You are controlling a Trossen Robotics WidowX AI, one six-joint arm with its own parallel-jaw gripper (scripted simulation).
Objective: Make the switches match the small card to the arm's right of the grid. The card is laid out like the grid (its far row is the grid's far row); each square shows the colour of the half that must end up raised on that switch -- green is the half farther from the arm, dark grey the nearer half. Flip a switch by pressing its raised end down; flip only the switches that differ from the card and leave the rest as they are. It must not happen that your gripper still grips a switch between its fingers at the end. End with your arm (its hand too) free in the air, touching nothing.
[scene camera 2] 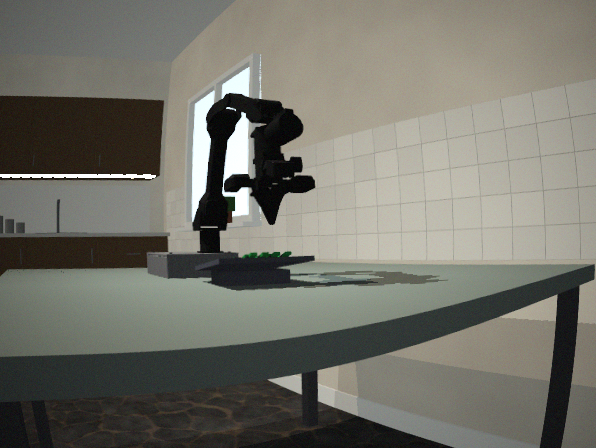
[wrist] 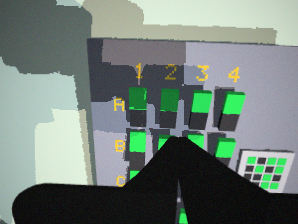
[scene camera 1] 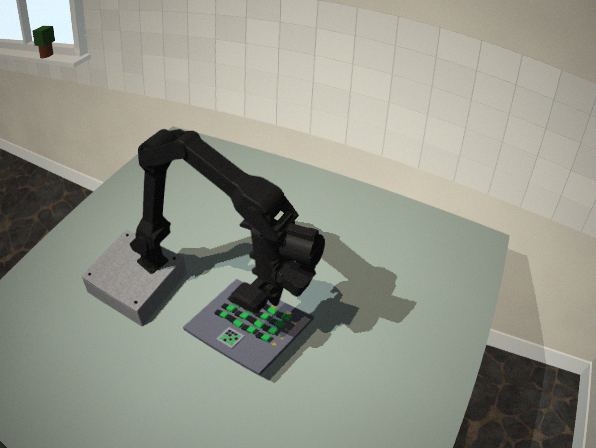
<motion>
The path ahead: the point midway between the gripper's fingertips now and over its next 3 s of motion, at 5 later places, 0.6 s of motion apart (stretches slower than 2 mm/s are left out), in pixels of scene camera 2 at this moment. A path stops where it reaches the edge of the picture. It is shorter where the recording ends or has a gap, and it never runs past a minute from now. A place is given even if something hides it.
The gripper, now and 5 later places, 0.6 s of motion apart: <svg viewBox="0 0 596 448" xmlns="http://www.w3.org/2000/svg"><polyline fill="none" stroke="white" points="272,224 275,242 276,250 275,251 275,252 276,253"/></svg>
</motion>
